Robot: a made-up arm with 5 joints. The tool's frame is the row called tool.
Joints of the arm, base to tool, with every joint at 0 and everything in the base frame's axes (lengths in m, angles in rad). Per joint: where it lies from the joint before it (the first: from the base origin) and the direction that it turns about. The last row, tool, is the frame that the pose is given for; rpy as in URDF.
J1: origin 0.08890 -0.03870 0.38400 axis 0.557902 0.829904 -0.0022
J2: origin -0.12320 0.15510 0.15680 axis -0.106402 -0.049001 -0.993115
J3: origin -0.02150 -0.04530 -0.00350 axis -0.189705 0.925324 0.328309
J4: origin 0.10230 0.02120 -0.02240 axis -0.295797 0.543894 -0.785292
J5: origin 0.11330 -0.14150 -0.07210 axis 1 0 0
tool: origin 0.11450 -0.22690 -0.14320 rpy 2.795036 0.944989 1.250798
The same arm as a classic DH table. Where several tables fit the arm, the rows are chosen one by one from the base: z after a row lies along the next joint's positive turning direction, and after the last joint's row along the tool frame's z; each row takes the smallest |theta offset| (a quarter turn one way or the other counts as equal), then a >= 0, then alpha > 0; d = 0 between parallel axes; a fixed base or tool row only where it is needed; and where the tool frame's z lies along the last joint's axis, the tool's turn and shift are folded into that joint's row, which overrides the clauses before.
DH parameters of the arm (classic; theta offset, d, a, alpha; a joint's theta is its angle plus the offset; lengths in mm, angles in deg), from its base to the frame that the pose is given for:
base (fixed): -33.91 384.0 95.4 -90.13
J1: 3.51 62.9 -198.0 -95.61
J2: -47.71 -152.3 -31.1 110.56
J3: 3.92 -48.8 106.6 -72.45
J4: -83.66 -21.2 -157.4 -107.21
J5: 88.85 199.0 6.1 -85.26
tool (fixed): -169.35 269.2 0.0 0.00

